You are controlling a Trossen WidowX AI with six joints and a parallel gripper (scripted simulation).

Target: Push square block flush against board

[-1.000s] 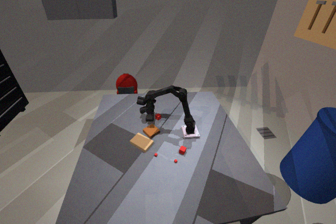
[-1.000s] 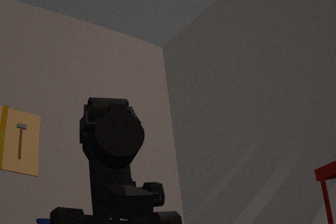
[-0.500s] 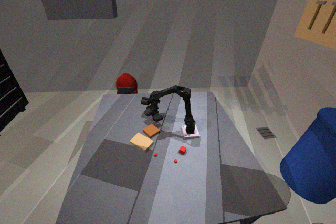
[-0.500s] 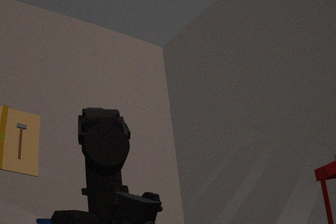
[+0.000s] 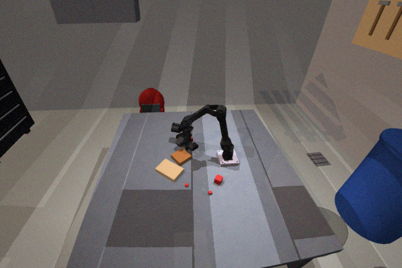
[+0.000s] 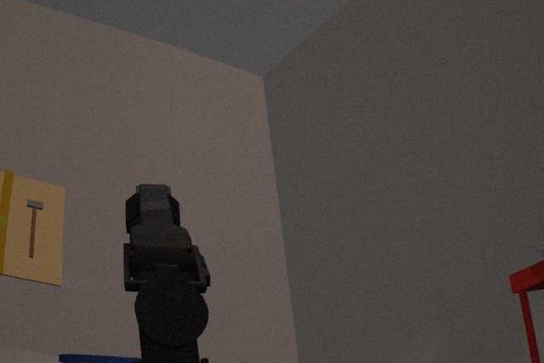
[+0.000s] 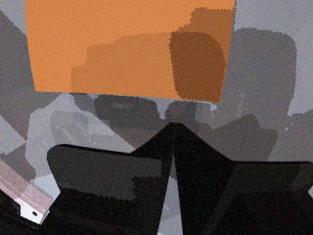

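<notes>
My gripper tip is 70 mm to the right of the orange square block, 50 mm short of it and 10 mm below it. The rest, counted from my gripper tip: tan board 180 mm to the left, 130 mm ahead, 10 mm above.
</notes>
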